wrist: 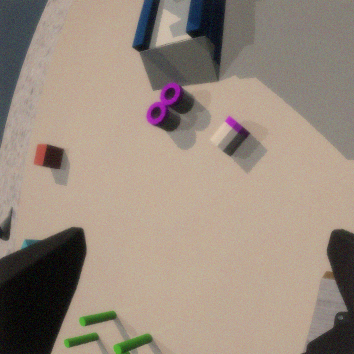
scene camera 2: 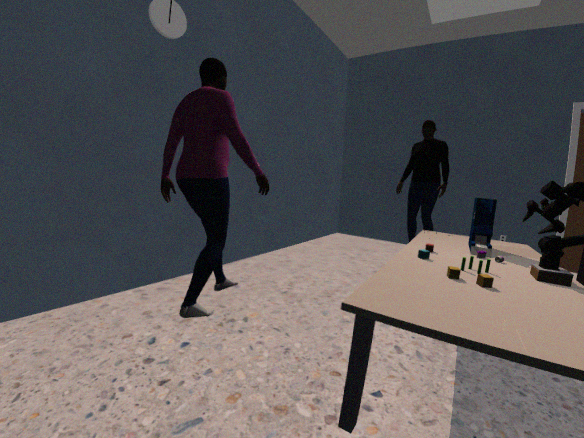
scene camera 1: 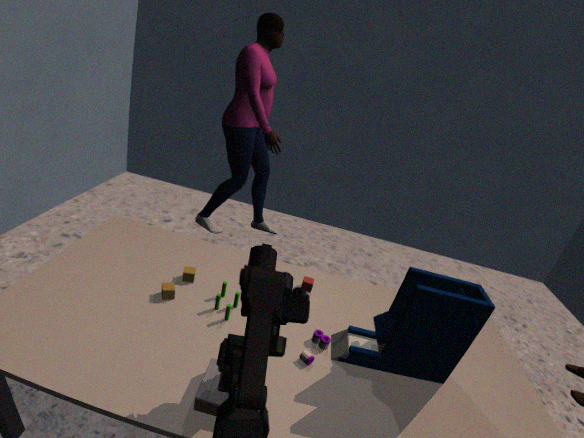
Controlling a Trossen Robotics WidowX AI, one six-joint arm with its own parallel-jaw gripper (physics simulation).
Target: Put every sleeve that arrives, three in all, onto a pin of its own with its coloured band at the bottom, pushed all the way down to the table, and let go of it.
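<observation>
Two sleeves stand upright side by side, magenta bands on top: one sleeve (scene camera 1: 316, 339) (wrist: 185, 102) nearer the chute, the other sleeve (scene camera 1: 323, 345) (wrist: 171, 121) next to it. A third sleeve (scene camera 1: 306, 357) (scene camera 2: 499, 259) (wrist: 230, 137) lies on its side, white-grey with a magenta band at one end. Four bare green pins stand on the table: a pin (scene camera 1: 224, 289), a pin (scene camera 1: 217, 301), a pin (scene camera 1: 236, 299) and a pin (scene camera 1: 228, 312). My gripper (scene camera 2: 533, 225) (wrist: 211, 243) is open and empty, high above the table. Its fingertips are hidden in scene camera 1.
A blue chute (scene camera 1: 430, 330) (scene camera 2: 483, 215) stands behind the sleeves. A red cube (scene camera 1: 308, 284) (wrist: 48, 156), a teal block (scene camera 2: 423, 254) and two yellow blocks (scene camera 1: 189, 274) (scene camera 1: 168, 291) sit around the pins. Two people are beyond the table.
</observation>
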